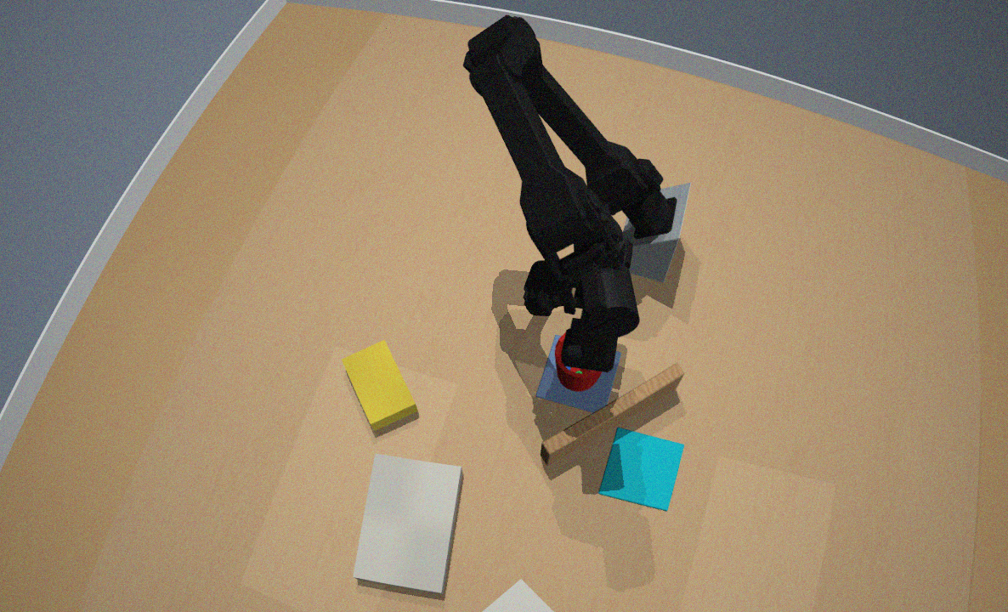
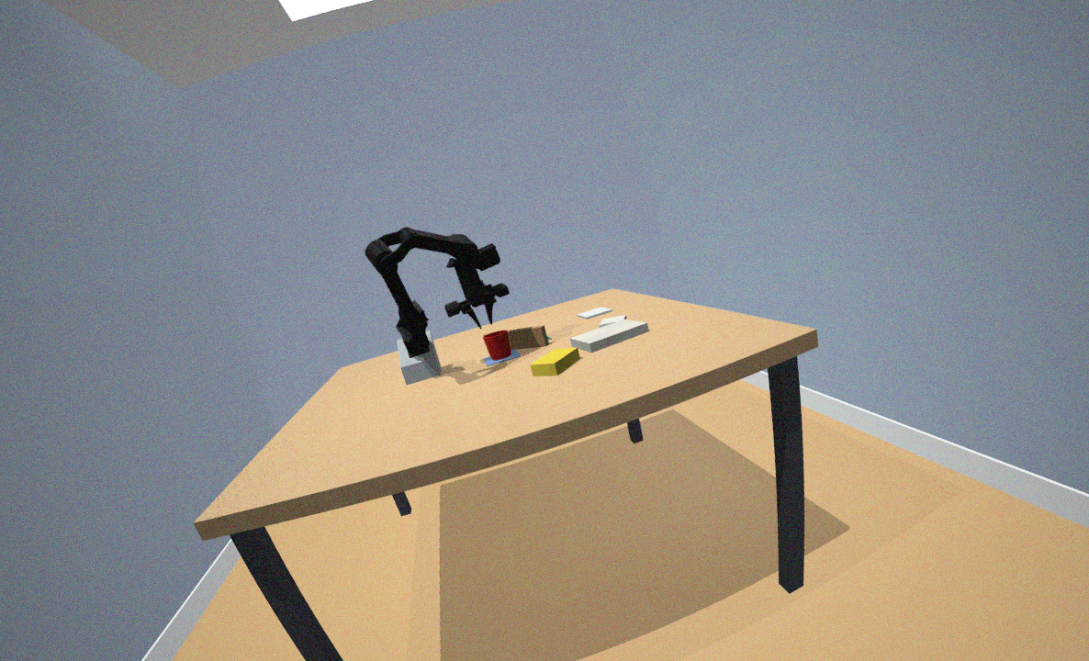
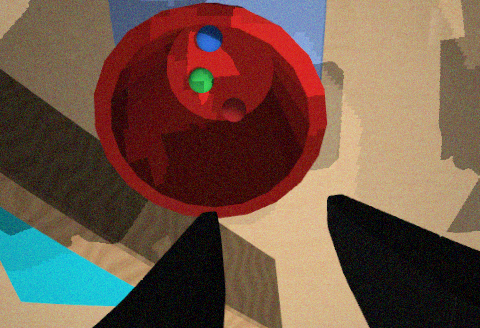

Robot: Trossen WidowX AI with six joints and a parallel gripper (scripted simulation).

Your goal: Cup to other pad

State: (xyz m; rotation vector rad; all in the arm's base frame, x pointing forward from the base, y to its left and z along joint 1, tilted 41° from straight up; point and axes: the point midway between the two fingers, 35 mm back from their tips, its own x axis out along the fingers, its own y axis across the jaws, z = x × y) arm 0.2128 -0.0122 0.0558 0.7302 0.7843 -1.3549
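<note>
The red cup is 6 cm below my gripper tip, 2 cm to the right of it and 2 cm ahead of it. The rest, counted from my gripper tip: green marble (8 cm below, 3 cm ahead, 1 cm to the right); wooden bar (8 cm below, 8 cm ahead, 5 cm to the left); red marble (8 cm below, 1 cm ahead).
</note>
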